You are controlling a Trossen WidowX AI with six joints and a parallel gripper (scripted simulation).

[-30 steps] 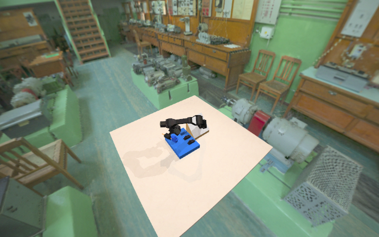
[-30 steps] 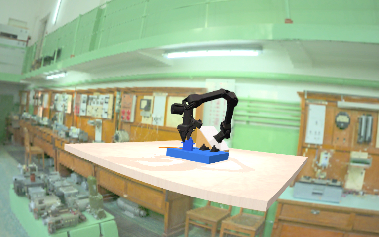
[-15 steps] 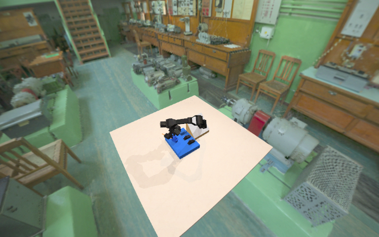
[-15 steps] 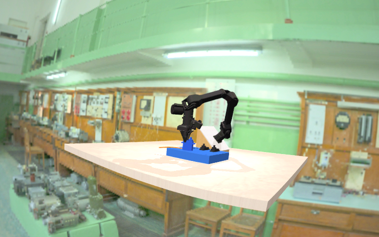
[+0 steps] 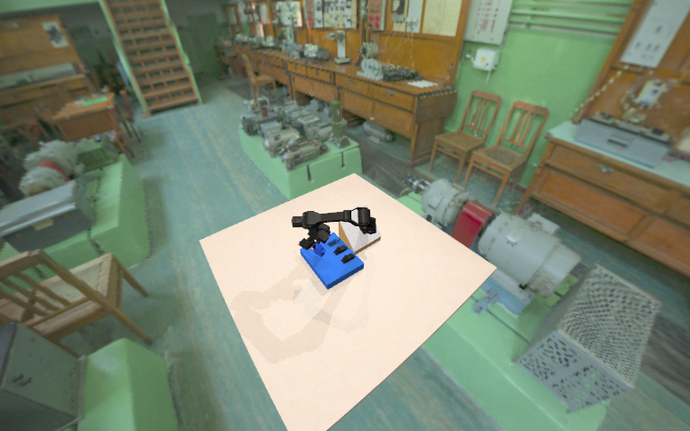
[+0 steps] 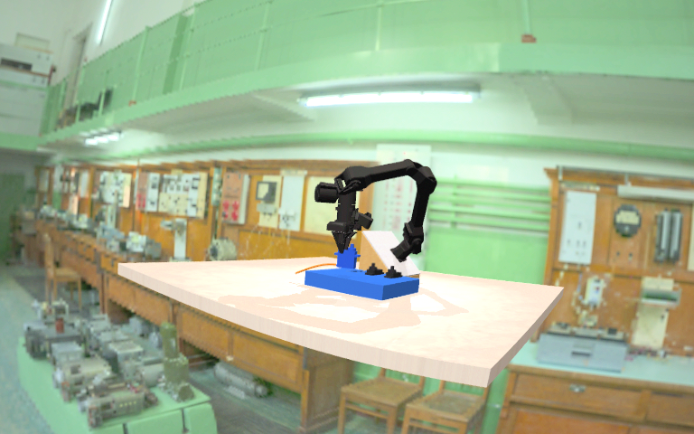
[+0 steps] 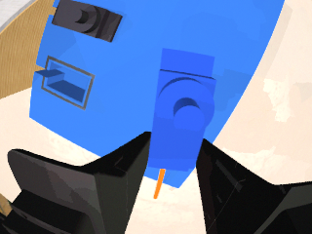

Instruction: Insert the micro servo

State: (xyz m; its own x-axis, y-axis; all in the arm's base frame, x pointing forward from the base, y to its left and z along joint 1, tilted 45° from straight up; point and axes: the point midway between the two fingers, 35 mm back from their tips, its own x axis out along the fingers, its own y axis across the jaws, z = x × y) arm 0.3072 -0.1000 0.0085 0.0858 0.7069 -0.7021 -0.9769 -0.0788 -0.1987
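Right now my gripper tip is 9 cm above the blue deck, 5 cm to the right of it and 1 cm past it.
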